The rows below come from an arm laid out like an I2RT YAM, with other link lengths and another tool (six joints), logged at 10 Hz.
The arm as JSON. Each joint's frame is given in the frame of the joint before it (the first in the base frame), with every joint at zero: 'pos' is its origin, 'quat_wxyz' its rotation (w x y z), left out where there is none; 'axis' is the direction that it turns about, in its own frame. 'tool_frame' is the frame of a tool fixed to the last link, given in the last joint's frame.
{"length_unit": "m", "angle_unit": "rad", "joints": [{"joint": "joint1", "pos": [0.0, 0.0, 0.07], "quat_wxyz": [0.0, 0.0, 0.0, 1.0], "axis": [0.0, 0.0, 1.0]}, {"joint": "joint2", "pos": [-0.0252, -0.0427, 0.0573], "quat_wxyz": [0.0, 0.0, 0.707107, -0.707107], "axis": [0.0, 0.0, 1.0]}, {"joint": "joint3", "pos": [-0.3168, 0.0, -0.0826], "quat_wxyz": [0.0, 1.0, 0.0, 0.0], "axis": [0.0, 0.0, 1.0]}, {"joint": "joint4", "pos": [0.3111, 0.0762, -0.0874], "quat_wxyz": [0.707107, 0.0, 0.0, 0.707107], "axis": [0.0, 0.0, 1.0]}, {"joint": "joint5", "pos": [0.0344, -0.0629, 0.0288], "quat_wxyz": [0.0, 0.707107, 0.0, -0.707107], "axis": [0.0, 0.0, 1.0]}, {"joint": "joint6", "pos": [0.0, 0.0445, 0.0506], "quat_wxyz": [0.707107, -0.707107, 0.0, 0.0], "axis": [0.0, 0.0, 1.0]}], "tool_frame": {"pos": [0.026, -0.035, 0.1], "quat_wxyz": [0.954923, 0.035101, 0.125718, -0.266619]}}
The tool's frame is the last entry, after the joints.
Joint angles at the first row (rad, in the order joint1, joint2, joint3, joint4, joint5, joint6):
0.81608 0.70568 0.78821 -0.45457 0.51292 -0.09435
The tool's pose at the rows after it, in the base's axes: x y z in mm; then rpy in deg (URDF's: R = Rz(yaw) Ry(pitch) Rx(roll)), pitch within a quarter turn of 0, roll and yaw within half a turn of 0:
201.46, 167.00, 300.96, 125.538, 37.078, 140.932
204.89, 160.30, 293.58, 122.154, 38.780, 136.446
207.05, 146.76, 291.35, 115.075, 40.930, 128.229
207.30, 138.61, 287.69, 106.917, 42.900, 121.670
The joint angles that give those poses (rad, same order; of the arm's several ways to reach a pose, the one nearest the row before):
0.81598 0.69314 0.73367 -0.38110 0.50779 -0.10954
0.81611 0.65287 0.66887 -0.30088 0.55648 -0.12554
0.81451 0.57405 0.58364 -0.18306 0.62748 -0.16075
0.81006 0.48856 0.48419 -0.03290 0.64796 -0.22674

